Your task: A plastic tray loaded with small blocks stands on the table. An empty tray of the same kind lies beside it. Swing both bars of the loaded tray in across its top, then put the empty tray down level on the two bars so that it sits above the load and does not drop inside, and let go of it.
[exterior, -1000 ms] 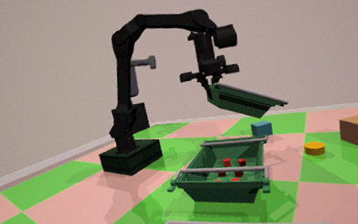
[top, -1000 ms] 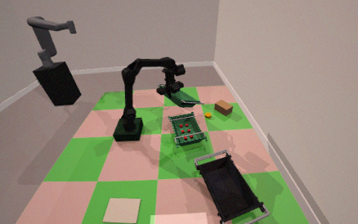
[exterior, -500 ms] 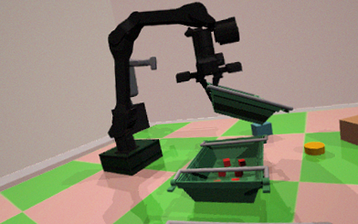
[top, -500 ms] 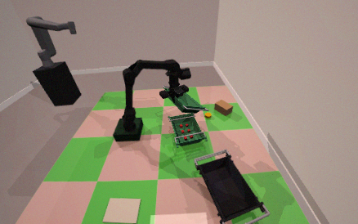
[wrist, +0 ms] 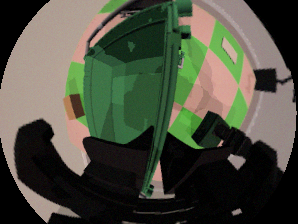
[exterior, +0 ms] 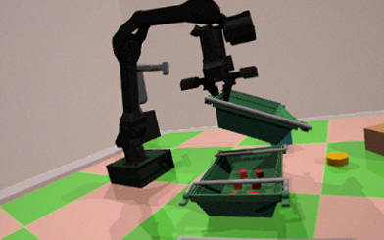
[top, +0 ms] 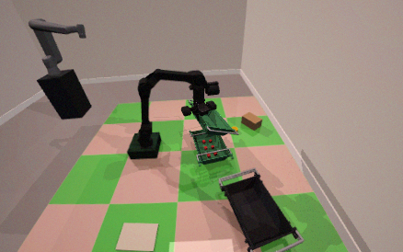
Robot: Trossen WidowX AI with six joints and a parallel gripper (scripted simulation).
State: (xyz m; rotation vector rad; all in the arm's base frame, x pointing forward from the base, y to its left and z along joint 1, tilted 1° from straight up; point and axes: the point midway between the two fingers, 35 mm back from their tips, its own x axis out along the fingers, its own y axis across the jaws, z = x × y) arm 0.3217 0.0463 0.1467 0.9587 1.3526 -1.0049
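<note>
The green tray lies 7 cm ahead of my gripper tip and 2 cm to the left of it. The rest, counted from my gripper tip: blue block: 27 cm to the left, 16 cm below, 7 cm ahead; brown box: 38 cm ahead, 15 cm to the left, 15 cm below; orange disc: 24 cm ahead, 17 cm below, 10 cm to the left.
</note>
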